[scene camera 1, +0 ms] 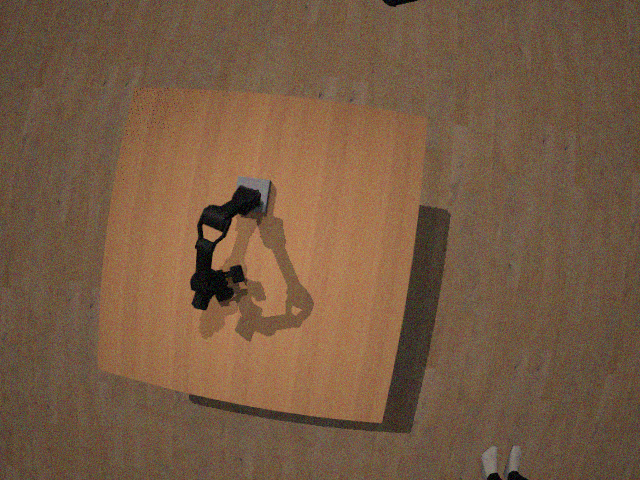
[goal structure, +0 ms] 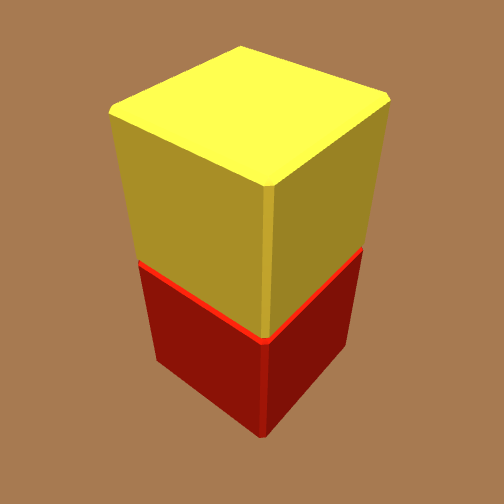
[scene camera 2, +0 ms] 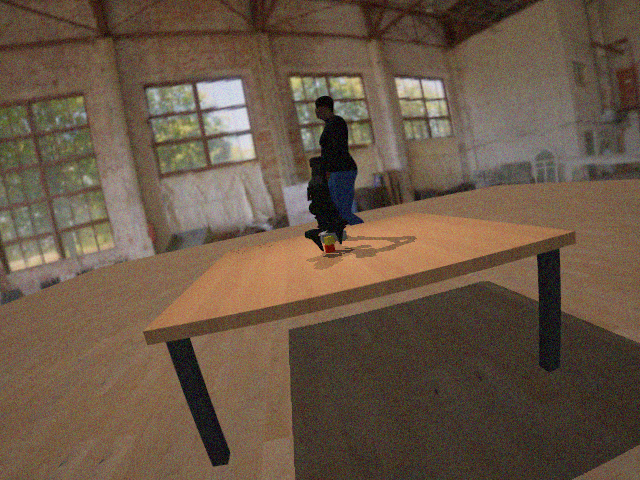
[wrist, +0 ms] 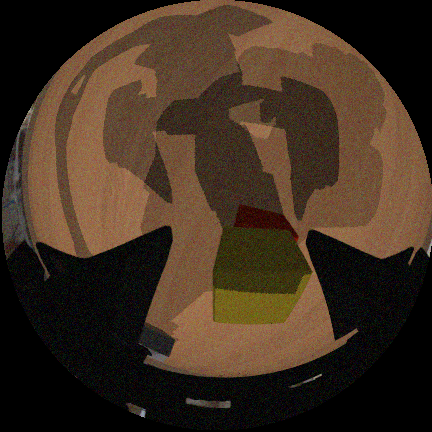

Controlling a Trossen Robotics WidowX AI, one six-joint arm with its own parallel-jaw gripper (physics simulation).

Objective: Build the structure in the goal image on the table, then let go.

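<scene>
A yellow block sits on top of a red block, which stands on the table. In the wrist view the red block shows past the yellow block's far edge. My gripper is open, with its fingers on either side of the stack and nothing gripped. In the wrist view the yellow block is closer to the right finger, with a narrow gap between them. The blocks cannot be made out under the gripper in scene camera 1's view.
The wooden table carries the arm's grey base plate. Shadows of the arm fall across the tabletop. A person in a black top stands behind the arm in scene camera 2's view. White shoes show on the floor in scene camera 1's view.
</scene>
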